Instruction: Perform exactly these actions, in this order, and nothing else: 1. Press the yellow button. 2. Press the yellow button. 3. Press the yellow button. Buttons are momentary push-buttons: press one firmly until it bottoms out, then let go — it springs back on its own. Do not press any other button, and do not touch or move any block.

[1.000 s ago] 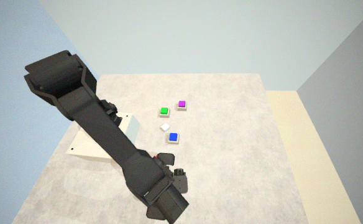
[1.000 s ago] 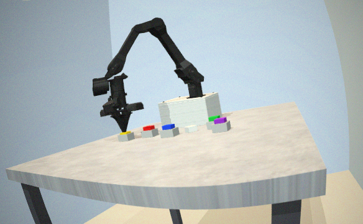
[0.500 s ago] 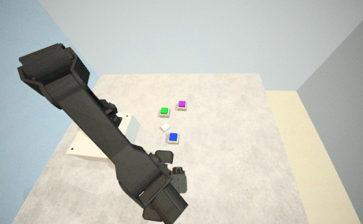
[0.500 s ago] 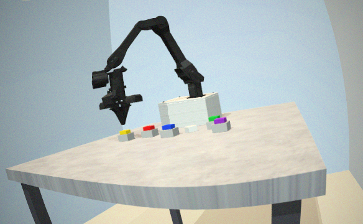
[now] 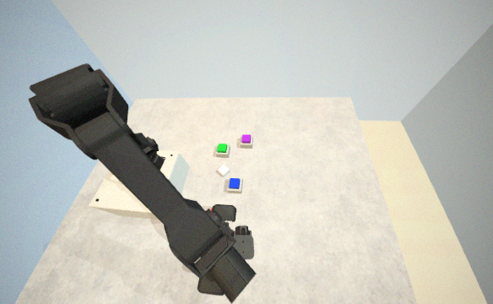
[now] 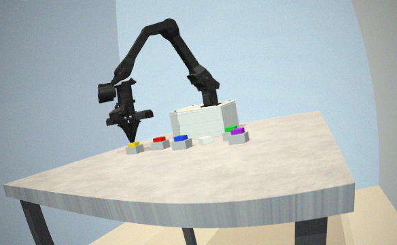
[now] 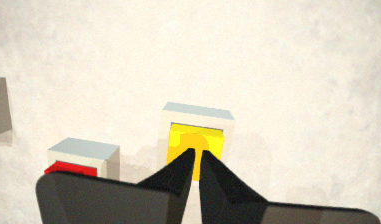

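The yellow button is 1 cm below my gripper tip. Also, from my gripper tip: red button: 5 cm behind, 8 cm to the left, 1 cm below; then blue button: 1 cm behind, 19 cm to the left; then white block: 6 cm behind, 25 cm to the left, 3 cm below.
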